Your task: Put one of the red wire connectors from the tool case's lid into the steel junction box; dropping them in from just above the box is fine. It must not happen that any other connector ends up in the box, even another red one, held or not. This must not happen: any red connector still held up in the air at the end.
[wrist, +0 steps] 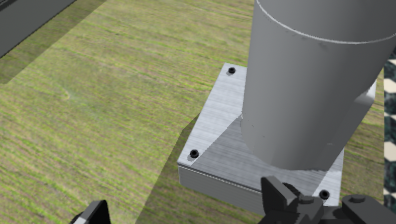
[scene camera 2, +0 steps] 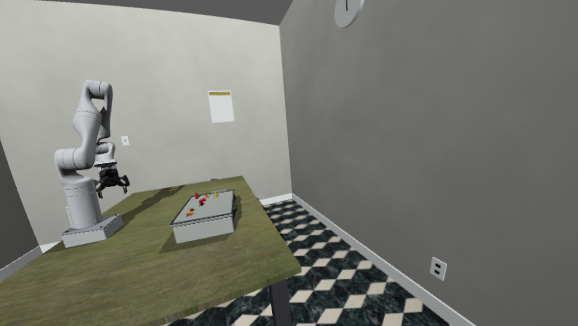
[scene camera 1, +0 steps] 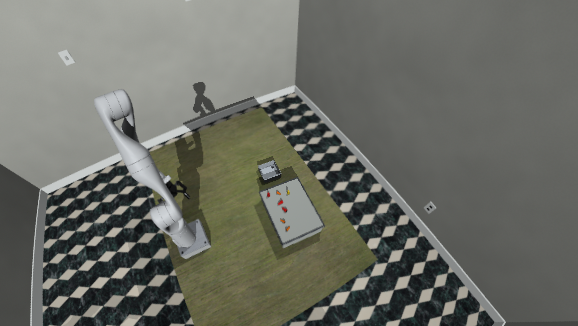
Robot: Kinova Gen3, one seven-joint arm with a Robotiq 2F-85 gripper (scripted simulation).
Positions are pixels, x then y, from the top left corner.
Scene:
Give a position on a tool case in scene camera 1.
302,217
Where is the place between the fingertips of my gripper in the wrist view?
At 186,205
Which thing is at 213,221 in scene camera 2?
A tool case.

